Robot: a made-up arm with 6 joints. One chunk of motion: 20 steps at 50 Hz.
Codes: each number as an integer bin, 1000 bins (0 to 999) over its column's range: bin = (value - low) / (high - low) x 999, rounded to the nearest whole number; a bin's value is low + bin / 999 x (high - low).
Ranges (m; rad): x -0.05..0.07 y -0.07..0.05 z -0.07..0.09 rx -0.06..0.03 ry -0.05..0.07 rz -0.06..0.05
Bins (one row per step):
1: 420 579 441 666 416 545
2: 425 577 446 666 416 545
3: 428 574 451 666 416 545
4: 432 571 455 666 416 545
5: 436 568 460 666 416 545
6: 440 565 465 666 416 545
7: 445 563 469 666 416 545
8: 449 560 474 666 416 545
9: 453 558 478 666 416 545
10: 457 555 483 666 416 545
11: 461 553 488 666 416 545
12: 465 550 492 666 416 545
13: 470 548 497 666 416 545
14: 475 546 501 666 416 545
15: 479 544 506 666 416 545
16: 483 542 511 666 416 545
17: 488 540 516 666 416 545
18: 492 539 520 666 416 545
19: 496 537 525 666 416 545
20: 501 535 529 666 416 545
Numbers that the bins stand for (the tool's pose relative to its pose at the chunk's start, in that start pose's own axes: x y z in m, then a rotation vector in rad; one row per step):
1: 0.0005 -0.0005 0.0006 0.0000 0.0000 0.0000
2: 0.0011 -0.0007 0.0014 0.0000 0.0000 0.0000
3: 0.0014 -0.0011 0.0022 0.0000 0.0000 0.0000
4: 0.0019 -0.0014 0.0029 0.0000 0.0000 0.0000
5: 0.0024 -0.0018 0.0037 0.0000 0.0000 0.0000
6: 0.0029 -0.0021 0.0045 0.0000 0.0000 0.0000
7: 0.0035 -0.0024 0.0051 0.0000 0.0000 0.0000
8: 0.0039 -0.0027 0.0059 0.0000 0.0000 0.0000
9: 0.0044 -0.0030 0.0066 0.0000 0.0000 0.0000
10: 0.0049 -0.0033 0.0074 0.0000 0.0000 0.0000
11: 0.0054 -0.0036 0.0082 0.0000 0.0000 0.0000
12: 0.0059 -0.0039 0.0088 0.0000 0.0000 0.0000
13: 0.0065 -0.0042 0.0096 0.0000 0.0000 0.0000
14: 0.0071 -0.0044 0.0102 0.0000 0.0000 0.0000
15: 0.0075 -0.0047 0.0110 0.0000 0.0000 0.0000
16: 0.0080 -0.0049 0.0118 0.0000 0.0000 0.0000
17: 0.0086 -0.0051 0.0126 0.0000 0.0000 0.0000
18: 0.0091 -0.0053 0.0133 0.0000 0.0000 0.0000
19: 0.0096 -0.0055 0.0141 0.0000 0.0000 0.0000
20: 0.0102 -0.0057 0.0147 0.0000 0.0000 0.0000

